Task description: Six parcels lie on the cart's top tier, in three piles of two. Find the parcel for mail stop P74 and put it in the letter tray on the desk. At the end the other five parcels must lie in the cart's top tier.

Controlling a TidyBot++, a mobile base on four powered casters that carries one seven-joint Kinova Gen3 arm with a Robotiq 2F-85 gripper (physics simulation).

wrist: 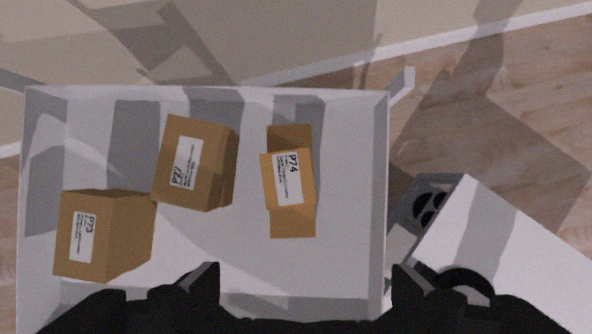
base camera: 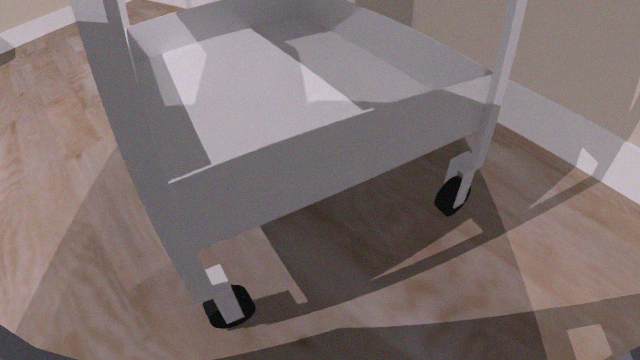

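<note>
The P74 parcel, small and orange-brown with a white label, lies on top of a longer brown parcel in the right pile in the wrist view. A middle pile has a top parcel with a label that looks like P27. The left pile has a top parcel labelled P73; its lower parcel is hard to tell apart. All lie in the cart's top tier. My gripper is open and empty, above the near part of this tier. The letter tray and desk do not show.
The cart's lower tier shows in the base view, with corner posts and black casters. A wall with a white skirting board stands behind the cart. My white base is at the lower right in the wrist view, close to the cart's right wall.
</note>
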